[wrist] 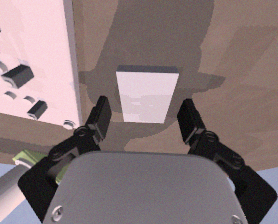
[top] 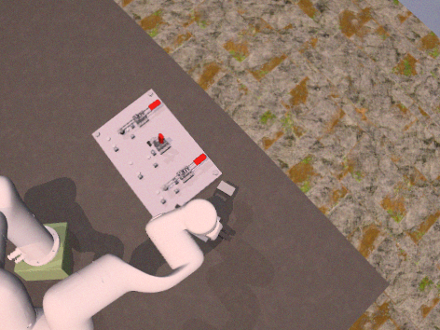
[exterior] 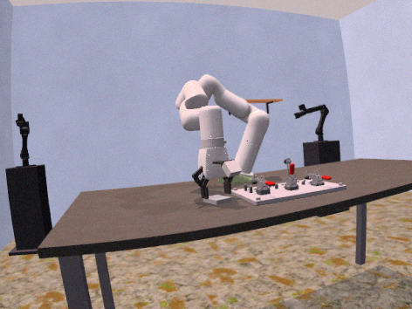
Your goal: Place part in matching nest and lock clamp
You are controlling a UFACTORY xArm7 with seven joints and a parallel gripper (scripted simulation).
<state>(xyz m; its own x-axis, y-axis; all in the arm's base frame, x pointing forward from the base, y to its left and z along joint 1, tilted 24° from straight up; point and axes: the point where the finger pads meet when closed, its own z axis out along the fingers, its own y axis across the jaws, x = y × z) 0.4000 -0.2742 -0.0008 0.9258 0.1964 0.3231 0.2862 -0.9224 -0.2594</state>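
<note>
My gripper is now 2 cm above the pale grey block part. From my hand the other things lie so: fixture plate (26 cm to the left, 3 cm ahead, 2 cm below); toggle clamp (15 cm to the left, 5 cm ahead, 2 cm above).
</note>
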